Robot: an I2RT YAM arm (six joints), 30 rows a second.
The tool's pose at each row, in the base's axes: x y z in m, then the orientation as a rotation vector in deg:
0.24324, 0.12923, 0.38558, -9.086, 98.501, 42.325
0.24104, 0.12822, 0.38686, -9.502, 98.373, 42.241
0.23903, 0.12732, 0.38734, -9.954, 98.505, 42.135
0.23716, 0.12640, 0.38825, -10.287, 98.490, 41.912
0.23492, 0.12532, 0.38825, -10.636, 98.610, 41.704
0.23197, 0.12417, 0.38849, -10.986, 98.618, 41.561
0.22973, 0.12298, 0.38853, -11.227, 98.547, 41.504
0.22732, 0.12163, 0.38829, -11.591, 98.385, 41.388
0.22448, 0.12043, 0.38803, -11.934, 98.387, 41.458
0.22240, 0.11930, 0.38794, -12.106, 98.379, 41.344
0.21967, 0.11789, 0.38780, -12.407, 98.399, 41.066
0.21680, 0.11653, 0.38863, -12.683, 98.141, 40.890
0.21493, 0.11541, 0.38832, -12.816, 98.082, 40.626
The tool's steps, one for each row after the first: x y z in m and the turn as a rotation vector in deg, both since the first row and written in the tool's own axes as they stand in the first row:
-0.00080, 0.00075, -0.00251, -0.188, 0.002, -0.336
-0.00090, 0.00118, -0.00472, -0.319, 0.253, -0.646
-0.00144, 0.00170, -0.00687, -0.348, 0.318, -0.985
-0.00108, 0.00191, -0.00932, -0.363, 0.514, -1.293
-0.00075, 0.00250, -0.01242, -0.447, 0.616, -1.590
-0.00046, 0.00264, -0.01494, -0.550, 0.622, -1.788
0.00010, 0.00263, -0.01765, -0.699, 0.576, -2.119
0.00084, 0.00293, -0.02064, -0.920, 0.696, -2.288
0.00122, 0.00299, -0.02298, -0.936, 0.732, -2.462
0.00176, 0.00312, -0.02600, -0.905, 0.816, -2.804
0.00147, 0.00374, -0.02922, -0.993, 0.649, -3.139
0.00199, 0.00362, -0.03135, -0.904, 0.609, -3.389

